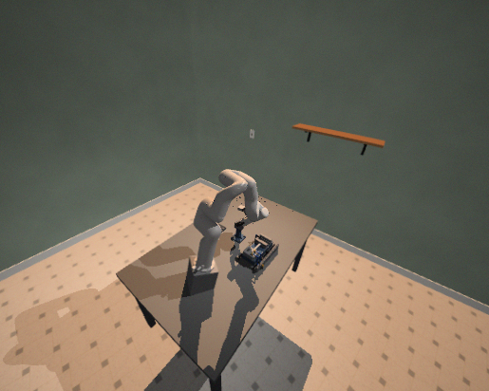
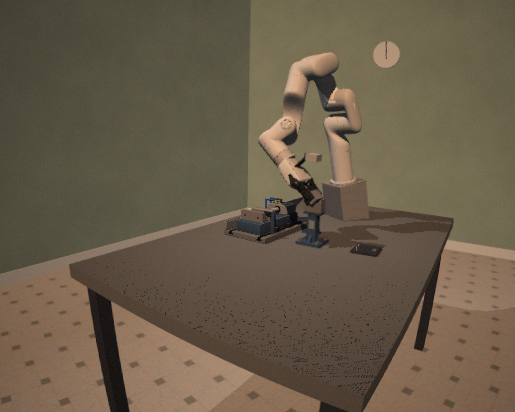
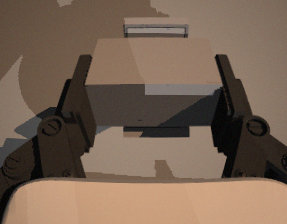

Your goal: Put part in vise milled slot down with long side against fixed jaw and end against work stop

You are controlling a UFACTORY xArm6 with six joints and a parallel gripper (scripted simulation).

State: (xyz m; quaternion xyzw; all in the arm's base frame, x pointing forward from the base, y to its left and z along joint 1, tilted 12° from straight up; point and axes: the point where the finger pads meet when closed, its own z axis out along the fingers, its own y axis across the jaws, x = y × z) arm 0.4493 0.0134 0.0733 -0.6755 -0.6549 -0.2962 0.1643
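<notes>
The part lies 1 cm below my hand. Also, from my hand: air cylinder rod 8 cm behind, 19 cm to the right, 9 cm below; then work stop 2 cm ahead, 16 cm to the right, 8 cm below; then vise base rail 8 cm behind, 29 cm to the right, 14 cm below.
</notes>
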